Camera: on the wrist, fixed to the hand. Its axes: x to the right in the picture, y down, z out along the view.
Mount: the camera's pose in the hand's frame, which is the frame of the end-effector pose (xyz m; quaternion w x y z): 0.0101 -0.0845 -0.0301 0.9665 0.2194 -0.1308 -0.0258
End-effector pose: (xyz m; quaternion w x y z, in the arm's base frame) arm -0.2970 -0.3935 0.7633 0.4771 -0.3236 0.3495 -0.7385
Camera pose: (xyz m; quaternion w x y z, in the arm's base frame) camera -0.3653 -0.3713 0.8180 0.5588 -0.3137 0.1050 -0.7605
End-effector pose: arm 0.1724 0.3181 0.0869 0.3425 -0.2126 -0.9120 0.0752
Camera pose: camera 0.1569 0.2464 0.1395 0.2603 -0.0970 -0.9153 0.2918
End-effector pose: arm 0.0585 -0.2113 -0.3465 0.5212 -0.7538 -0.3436 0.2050
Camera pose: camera 0.0597 -0.2047 -0.2565 0.6295 -0.5785 -0.3747 0.3587
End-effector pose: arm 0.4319 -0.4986 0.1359 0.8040 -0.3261 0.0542 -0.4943
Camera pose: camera 0.3605 -0.5464 0.1636 0.8429 -0.2048 -0.1696 -0.4677
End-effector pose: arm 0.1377 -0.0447 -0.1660 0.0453 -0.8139 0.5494 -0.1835
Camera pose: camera 0.2047 -0.0169 -0.1123 0.2895 -0.8149 0.4638 -0.1926
